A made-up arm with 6 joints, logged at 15 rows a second.
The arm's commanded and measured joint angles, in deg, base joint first. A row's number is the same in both.
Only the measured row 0 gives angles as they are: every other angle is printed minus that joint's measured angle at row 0.
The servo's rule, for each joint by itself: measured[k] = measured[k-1] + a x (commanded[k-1-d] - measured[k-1]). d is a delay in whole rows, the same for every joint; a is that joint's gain. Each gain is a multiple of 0.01, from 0.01 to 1. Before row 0 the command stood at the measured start. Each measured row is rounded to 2 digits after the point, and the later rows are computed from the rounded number. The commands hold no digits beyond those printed.
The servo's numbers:
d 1
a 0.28 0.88 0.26 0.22 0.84 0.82
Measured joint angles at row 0:
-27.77, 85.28, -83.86, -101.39, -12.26, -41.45
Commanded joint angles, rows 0 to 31:
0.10, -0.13, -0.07, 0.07, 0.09, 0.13
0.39, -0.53, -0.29, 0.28, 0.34, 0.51
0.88, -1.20, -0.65, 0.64, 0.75, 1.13
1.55, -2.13, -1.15, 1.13, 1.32, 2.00
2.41, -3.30, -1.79, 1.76, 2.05, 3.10
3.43, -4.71, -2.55, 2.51, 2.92, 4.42
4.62, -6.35, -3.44, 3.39, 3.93, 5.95
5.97, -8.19, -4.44, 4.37, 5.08, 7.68
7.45, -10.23, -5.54, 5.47, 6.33, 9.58
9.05, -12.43, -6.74, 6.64, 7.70, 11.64
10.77, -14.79, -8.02, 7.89, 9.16, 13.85
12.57, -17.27, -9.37, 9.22, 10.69, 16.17
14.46, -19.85, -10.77, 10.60, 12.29, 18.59
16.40, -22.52, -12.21, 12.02, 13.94, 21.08
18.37, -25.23, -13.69, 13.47, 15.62, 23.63
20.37, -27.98, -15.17, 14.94, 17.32, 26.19
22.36, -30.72, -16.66, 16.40, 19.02, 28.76
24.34, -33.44, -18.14, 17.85, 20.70, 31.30
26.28, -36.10, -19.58, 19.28, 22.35, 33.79
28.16, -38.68, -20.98, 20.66, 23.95, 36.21
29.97, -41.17, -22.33, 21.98, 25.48, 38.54
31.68, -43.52, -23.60, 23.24, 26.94, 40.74
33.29, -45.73, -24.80, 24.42, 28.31, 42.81
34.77, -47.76, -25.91, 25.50, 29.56, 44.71
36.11, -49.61, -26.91, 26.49, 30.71, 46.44
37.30, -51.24, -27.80, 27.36, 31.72, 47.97
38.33, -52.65, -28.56, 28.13, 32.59, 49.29
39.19, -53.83, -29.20, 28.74, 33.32, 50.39
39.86, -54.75, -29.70, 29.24, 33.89, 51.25
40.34, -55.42, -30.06, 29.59, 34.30, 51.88
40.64, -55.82, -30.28, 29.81, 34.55, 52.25
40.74, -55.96, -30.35, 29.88, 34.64, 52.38
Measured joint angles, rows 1 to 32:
0.00, 0.00, 0.00, 0.00, 0.00, 0.00
0.03, -0.11, -0.02, 0.02, 0.08, 0.11
0.13, -0.48, -0.09, 0.08, 0.30, 0.44
0.34, -1.11, -0.24, 0.20, 0.68, 1.01
0.68, -2.01, -0.48, 0.40, 1.22, 1.82
1.16, -3.15, -0.82, 0.70, 1.92, 2.87
1.80, -4.52, -1.27, 1.10, 2.76, 4.14
2.59, -6.13, -1.83, 1.60, 3.74, 5.62
3.54, -7.94, -2.51, 2.21, 4.87, 7.31
4.63, -9.96, -3.30, 2.93, 6.10, 9.17
5.87, -12.13, -4.19, 3.75, 7.44, 11.20
7.24, -14.47, -5.19, 4.66, 8.88, 13.37
8.73, -16.93, -6.28, 5.66, 10.40, 15.67
10.33, -19.50, -7.45, 6.75, 11.99, 18.06
12.03, -22.16, -8.69, 7.91, 13.63, 20.54
13.81, -24.86, -9.99, 9.13, 15.30, 23.07
15.65, -27.61, -11.34, 10.41, 17.00, 25.63
17.53, -30.35, -12.72, 11.73, 18.70, 28.20
19.44, -33.07, -14.13, 13.08, 20.38, 30.74
21.36, -35.74, -15.55, 14.44, 22.03, 33.24
23.26, -38.33, -16.96, 15.81, 23.64, 35.68
25.14, -40.83, -18.36, 17.17, 25.19, 38.03
26.97, -43.20, -19.72, 18.51, 26.66, 40.25
28.74, -45.43, -21.04, 19.81, 28.05, 42.35
30.43, -47.48, -22.31, 21.06, 29.32, 44.29
32.02, -49.35, -23.51, 22.25, 30.49, 46.05
33.50, -51.01, -24.63, 23.37, 31.52, 47.62
34.85, -52.45, -25.65, 24.42, 32.42, 48.99
36.07, -53.66, -26.57, 25.37, 33.18, 50.14
37.13, -54.62, -27.38, 26.22, 33.78, 51.05
38.03, -55.32, -28.08, 26.96, 34.22, 51.73
38.76, -55.76, -28.65, 27.59, 34.50, 52.16

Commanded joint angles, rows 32 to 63:
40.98, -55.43, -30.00, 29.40, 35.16, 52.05
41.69, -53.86, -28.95, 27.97, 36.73, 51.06
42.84, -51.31, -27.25, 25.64, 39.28, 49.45
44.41, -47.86, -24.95, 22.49, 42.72, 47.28
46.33, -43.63, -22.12, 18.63, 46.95, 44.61
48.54, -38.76, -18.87, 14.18, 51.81, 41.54
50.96, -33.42, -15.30, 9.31, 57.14, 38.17
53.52, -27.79, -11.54, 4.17, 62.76, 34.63
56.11, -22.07, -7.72, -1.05, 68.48, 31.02
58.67, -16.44, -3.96, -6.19, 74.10, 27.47
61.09, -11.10, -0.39, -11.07, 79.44, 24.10
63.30, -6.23, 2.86, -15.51, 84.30, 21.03
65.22, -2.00, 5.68, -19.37, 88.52, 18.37
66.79, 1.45, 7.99, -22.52, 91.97, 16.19
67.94, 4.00, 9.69, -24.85, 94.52, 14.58
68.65, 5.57, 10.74, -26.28, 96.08, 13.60
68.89, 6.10, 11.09, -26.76, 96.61, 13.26
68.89, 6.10, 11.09, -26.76, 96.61, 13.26
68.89, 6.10, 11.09, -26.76, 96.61, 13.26
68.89, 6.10, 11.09, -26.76, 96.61, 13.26
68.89, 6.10, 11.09, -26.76, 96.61, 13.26
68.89, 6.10, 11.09, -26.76, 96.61, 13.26
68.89, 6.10, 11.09, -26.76, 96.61, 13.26
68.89, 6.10, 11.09, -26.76, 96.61, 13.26
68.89, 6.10, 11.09, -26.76, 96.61, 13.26
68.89, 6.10, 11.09, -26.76, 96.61, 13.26
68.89, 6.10, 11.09, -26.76, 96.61, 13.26
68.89, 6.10, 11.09, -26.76, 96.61, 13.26
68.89, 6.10, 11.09, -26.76, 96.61, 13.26
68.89, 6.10, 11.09, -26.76, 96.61, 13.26
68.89, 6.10, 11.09, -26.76, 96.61, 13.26
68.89, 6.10, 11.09, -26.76, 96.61, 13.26
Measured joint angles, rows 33 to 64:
39.31, -55.94, -29.09, 28.09, 34.62, 52.34
39.78, -55.49, -29.33, 28.38, 35.07, 52.10
40.31, -54.06, -29.23, 28.29, 36.46, 51.25
41.02, -51.64, -28.72, 27.71, 38.83, 49.77
41.97, -48.31, -27.74, 26.56, 42.10, 47.73
43.19, -44.19, -26.28, 24.82, 46.17, 45.17
44.69, -39.41, -24.35, 22.48, 50.91, 42.19
46.45, -34.14, -22.00, 19.58, 56.14, 38.89
48.43, -28.55, -19.28, 16.19, 61.70, 35.40
50.58, -22.85, -16.27, 12.40, 67.40, 31.81
52.85, -17.21, -13.07, 8.31, 73.03, 28.25
55.16, -11.83, -9.77, 4.05, 78.41, 24.85
57.44, -6.90, -6.49, -0.25, 83.36, 21.72
59.62, -2.59, -3.33, -4.46, 87.69, 18.97
61.63, 0.97, -0.39, -8.43, 91.29, 16.69
63.40, 3.64, 2.23, -12.04, 94.00, 14.96
64.87, 5.34, 4.44, -15.17, 95.75, 13.84
66.00, 6.01, 6.17, -17.72, 96.47, 13.36
66.81, 6.09, 7.45, -19.71, 96.59, 13.28
67.39, 6.10, 8.40, -21.26, 96.61, 13.26
67.81, 6.10, 9.10, -22.47, 96.61, 13.26
68.11, 6.10, 9.62, -23.41, 96.61, 13.26
68.33, 6.10, 10.00, -24.15, 96.61, 13.26
68.49, 6.10, 10.28, -24.72, 96.61, 13.26
68.60, 6.10, 10.49, -25.17, 96.61, 13.26
68.68, 6.10, 10.65, -25.52, 96.61, 13.26
68.74, 6.10, 10.76, -25.79, 96.61, 13.26
68.78, 6.10, 10.85, -26.00, 96.61, 13.26
68.81, 6.10, 10.91, -26.17, 96.61, 13.26
68.83, 6.10, 10.96, -26.30, 96.61, 13.26
68.85, 6.10, 10.99, -26.40, 96.61, 13.26
68.86, 6.10, 11.02, -26.48, 96.61, 13.26

